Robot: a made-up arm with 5 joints.
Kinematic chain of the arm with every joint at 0, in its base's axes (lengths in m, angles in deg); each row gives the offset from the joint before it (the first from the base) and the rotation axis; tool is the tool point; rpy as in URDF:
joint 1: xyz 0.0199 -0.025 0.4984 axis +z
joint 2: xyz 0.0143 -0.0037 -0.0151 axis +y
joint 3: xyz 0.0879 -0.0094 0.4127 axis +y
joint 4: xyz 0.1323 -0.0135 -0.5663 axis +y
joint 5: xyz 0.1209 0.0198 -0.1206 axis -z
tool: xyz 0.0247 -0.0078 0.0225 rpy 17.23 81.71 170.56
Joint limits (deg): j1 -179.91..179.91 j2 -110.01..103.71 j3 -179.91..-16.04 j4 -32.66..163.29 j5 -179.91..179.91
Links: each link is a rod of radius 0.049 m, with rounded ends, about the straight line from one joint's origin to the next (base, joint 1, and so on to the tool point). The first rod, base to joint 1, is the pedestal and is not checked.
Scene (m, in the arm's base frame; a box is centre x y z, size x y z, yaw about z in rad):
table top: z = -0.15
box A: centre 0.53 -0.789 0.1 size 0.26 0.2 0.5 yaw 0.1
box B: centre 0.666 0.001 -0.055 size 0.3 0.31 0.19 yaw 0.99
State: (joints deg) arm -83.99 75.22 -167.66 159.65 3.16
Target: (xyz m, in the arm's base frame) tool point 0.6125 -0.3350 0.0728
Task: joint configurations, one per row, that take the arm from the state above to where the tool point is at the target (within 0.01 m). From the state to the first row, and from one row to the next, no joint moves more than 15 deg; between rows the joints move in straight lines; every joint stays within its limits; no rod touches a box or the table.
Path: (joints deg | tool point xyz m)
1: -80.71 62.90 -166.67 160.56 4.98 | 0.1547 -0.9529 0.6814
2: -77.42 50.57 -165.68 161.47 6.81 | 0.1933 -0.8821 0.8654
3: -74.14 38.25 -164.69 162.38 8.63 | 0.2142 -0.7754 1.0318
4: -70.85 25.93 -163.70 163.29 10.45 | 0.2132 -0.6395 1.1738
5: -61.95 35.03 -151.46 163.29 8.48 | 0.3793 -0.7382 0.9690
6: -53.05 44.13 -139.21 163.29 6.51 | 0.5348 -0.7384 0.7296
7: -44.15 53.23 -126.97 163.29 4.54 | 0.6407 -0.6507 0.4827
8: -35.24 62.33 -114.73 163.29 2.57 | 0.6696 -0.5032 0.2557
9: -26.34 71.43 -102.49 163.29 0.60 | 0.6125 -0.3350 0.0727

